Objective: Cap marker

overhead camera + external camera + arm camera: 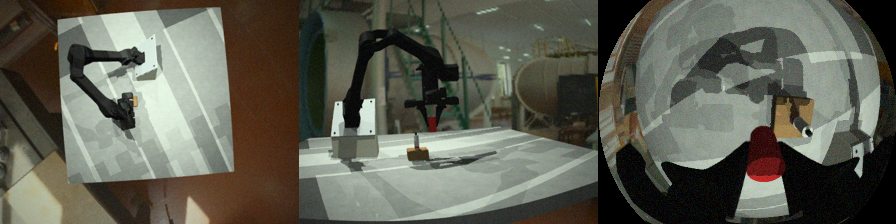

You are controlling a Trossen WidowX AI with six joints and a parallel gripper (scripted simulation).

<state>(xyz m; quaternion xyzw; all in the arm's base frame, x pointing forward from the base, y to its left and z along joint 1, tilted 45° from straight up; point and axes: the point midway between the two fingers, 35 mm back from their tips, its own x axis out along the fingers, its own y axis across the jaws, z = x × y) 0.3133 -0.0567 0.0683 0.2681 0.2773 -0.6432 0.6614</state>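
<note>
Right now the brown holder block is 90 mm below my gripper tip and 60 mm behind it. Also, from my gripper tip: red cap 10 mm above.
</note>
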